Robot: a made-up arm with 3 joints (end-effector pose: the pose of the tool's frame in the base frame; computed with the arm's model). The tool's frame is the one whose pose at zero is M.
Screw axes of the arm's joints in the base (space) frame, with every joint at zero. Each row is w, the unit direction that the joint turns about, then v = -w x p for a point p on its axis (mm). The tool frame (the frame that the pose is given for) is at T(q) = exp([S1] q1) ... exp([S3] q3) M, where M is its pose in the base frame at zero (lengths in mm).
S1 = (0, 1, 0, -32.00, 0.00, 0.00)
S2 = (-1, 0, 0, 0.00, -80.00, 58.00)
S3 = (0, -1, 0, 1.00, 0.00, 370.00)
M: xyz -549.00 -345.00 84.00 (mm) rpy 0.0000 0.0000 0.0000 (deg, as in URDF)
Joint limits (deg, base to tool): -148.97..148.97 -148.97..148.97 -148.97..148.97
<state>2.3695 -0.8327 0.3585</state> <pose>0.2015 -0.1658 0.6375 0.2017 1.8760 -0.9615</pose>
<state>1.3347 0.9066 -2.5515</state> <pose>0.2853 -0.2285 0.2807 0.9413 -2.1935 0.6556</pose>
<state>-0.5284 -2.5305 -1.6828</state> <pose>-0.1017 0.3367 -0.3245 1.1636 0.4464 2.3182</pose>
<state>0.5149 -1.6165 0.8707</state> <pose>-0.6486 0.2387 0.0001 1.2491 -0.2744 -1.0369</pose>
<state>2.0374 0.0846 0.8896</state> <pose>0.1719 -0.3576 0.5581 -0.0096 1.1471 0.0889</pose>
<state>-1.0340 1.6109 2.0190</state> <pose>-0.5846 -0.2019 -0.0474 -1.9582 -2.1329 1.0508</pose>
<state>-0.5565 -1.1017 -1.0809</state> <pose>-0.1872 -0.2294 -0.3884 0.7606 0.4698 0.8130</pose>
